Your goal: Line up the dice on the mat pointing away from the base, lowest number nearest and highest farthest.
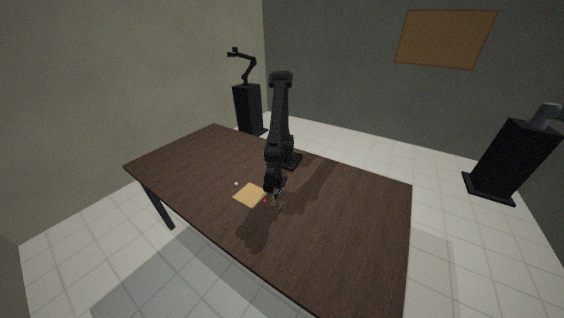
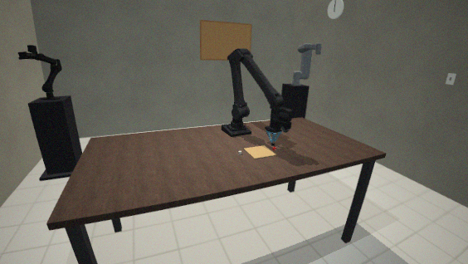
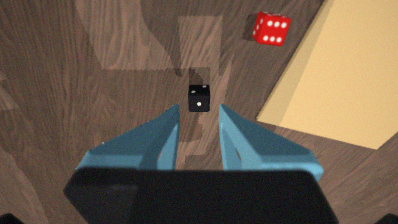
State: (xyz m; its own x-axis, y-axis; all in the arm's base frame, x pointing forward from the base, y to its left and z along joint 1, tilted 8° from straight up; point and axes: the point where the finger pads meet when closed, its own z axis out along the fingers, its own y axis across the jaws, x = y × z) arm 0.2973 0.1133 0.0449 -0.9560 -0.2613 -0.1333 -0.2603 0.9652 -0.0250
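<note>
Now: the black die 2 cm below my hand. Also, from my hand: white die (24 cm to the right, 4 cm ahead, 2 cm below); then red die (6 cm ahead, 3 cm to the right, 2 cm below); then tan mat (13 cm to the right, 6 cm ahead, 3 cm below).
</note>
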